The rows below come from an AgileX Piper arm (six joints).
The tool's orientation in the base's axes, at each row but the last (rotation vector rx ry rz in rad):
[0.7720 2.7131 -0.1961]
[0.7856 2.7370 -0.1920]
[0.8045 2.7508 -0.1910]
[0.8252 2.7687 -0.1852]
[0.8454 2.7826 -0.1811]
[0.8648 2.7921 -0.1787]
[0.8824 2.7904 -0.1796]
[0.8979 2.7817 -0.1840]
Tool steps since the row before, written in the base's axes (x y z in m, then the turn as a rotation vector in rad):
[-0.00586 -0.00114 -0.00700 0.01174 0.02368 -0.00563]
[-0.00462 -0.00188 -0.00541 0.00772 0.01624 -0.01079]
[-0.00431 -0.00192 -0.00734 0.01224 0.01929 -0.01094]
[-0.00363 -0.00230 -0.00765 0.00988 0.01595 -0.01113]
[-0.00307 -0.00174 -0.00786 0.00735 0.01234 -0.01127]
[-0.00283 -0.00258 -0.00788 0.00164 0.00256 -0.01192]
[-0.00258 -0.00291 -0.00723 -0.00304 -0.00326 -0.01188]
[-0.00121 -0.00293 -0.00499 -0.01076 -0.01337 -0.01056]
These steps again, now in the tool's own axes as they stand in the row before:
[0.00650 -0.00377 0.00532 0.00401 0.02652 0.00328]
[0.00448 -0.00380 0.00443 0.00516 0.01835 0.00875]
[0.00465 -0.00358 0.00645 0.00309 0.02337 0.00927]
[0.00380 -0.00353 0.00708 0.00331 0.01930 0.00962]
[0.00353 -0.00275 0.00736 0.00347 0.01490 0.00996]
[0.00275 -0.00331 0.00763 0.00290 0.00366 0.01138]
[0.00214 -0.00348 0.00712 0.00341 -0.00379 0.01162]
[0.00050 -0.00281 0.00518 0.00352 -0.01656 0.01093]

